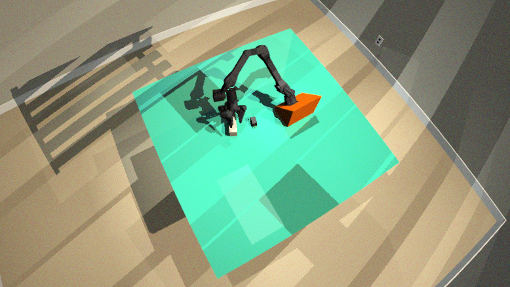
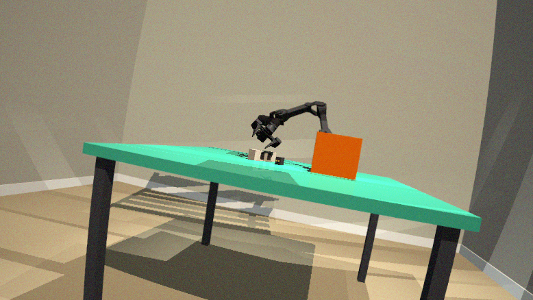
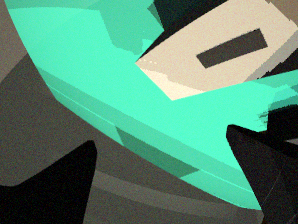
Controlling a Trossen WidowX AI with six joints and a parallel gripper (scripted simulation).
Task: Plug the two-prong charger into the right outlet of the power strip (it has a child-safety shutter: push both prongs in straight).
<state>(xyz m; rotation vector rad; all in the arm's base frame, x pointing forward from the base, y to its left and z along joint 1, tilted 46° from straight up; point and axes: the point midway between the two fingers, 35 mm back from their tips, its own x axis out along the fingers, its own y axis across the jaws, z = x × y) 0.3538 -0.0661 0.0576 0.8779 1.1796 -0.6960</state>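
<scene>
The dark two-prong charger is 120 mm behind my gripper tip, 20 mm to the left of it and 80 mm below it.
</scene>
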